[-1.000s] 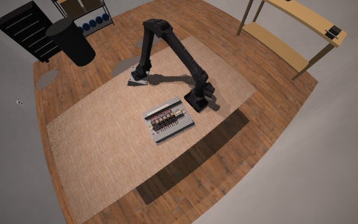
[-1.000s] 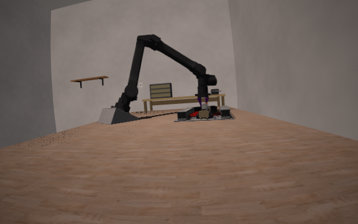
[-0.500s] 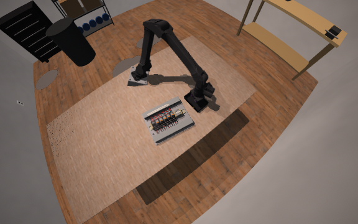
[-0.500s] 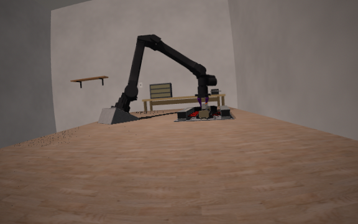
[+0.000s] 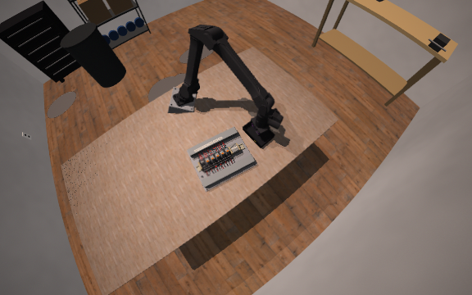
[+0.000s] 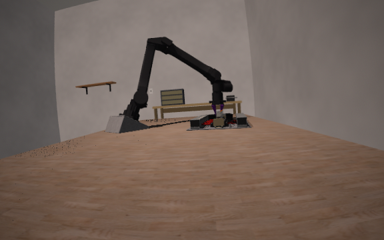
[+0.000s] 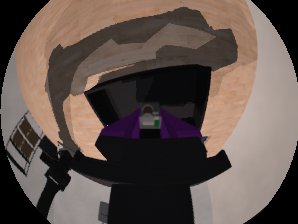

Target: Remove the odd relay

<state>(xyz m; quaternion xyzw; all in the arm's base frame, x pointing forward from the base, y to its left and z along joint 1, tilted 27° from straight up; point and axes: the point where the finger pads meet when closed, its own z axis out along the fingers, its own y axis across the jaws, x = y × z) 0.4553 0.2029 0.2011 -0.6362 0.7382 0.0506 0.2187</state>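
The relay is right at my hand. Also, from my hand: grey panel 27 cm to the right, 3 cm below; black tray 1 cm below.
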